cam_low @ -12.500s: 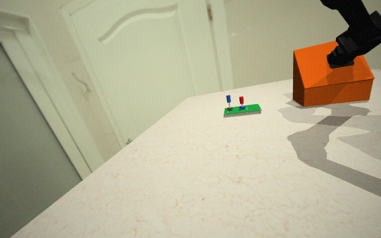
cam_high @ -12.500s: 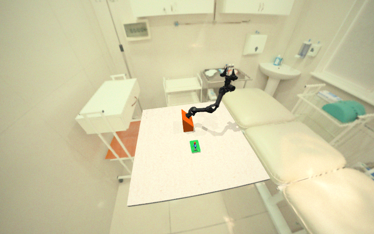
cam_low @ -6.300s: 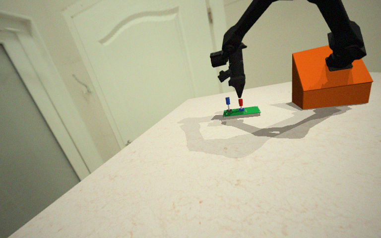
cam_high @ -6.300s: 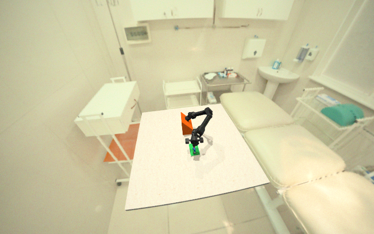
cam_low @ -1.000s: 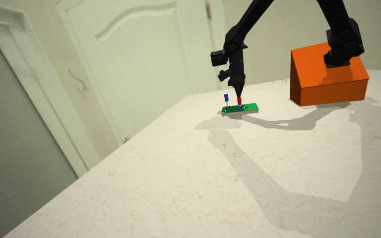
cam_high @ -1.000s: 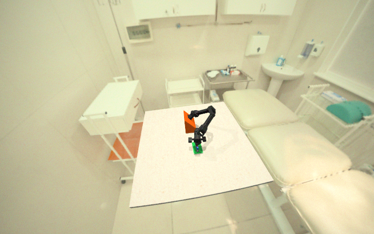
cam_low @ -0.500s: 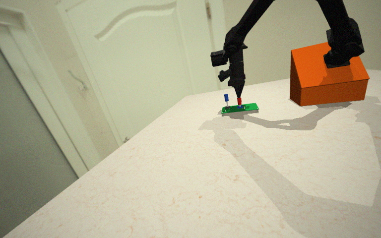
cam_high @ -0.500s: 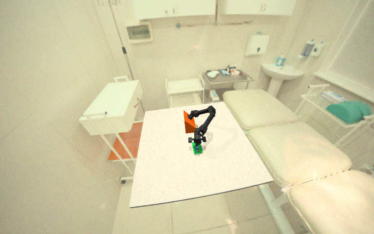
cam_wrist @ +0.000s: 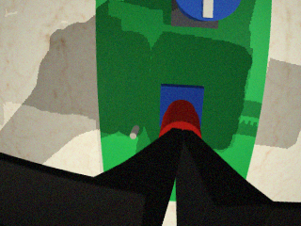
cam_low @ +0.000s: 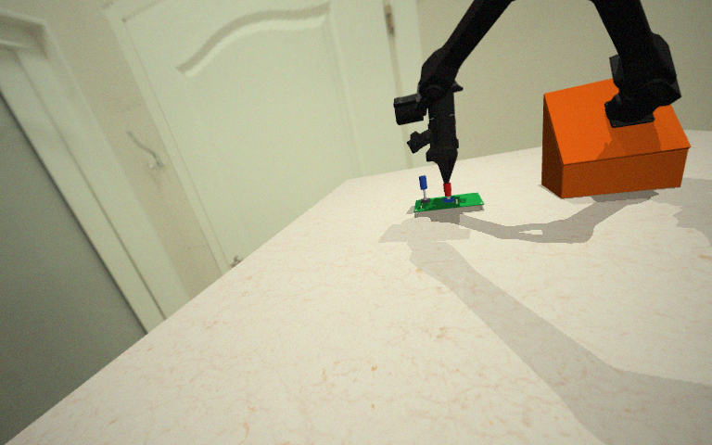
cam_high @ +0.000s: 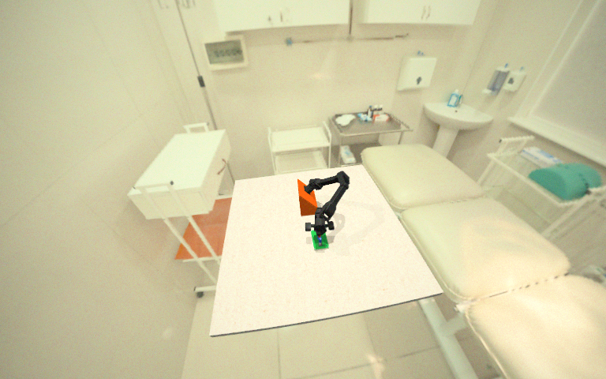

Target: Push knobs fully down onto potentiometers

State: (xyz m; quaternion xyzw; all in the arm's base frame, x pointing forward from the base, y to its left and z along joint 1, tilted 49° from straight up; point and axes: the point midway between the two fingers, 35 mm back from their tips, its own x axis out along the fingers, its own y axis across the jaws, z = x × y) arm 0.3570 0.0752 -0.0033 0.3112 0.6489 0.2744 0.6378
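Right now my gripper tip is 6 cm short of the blue knob and 1 cm below it. From my gripper tip the other things lie so: red knob (2 cm below).
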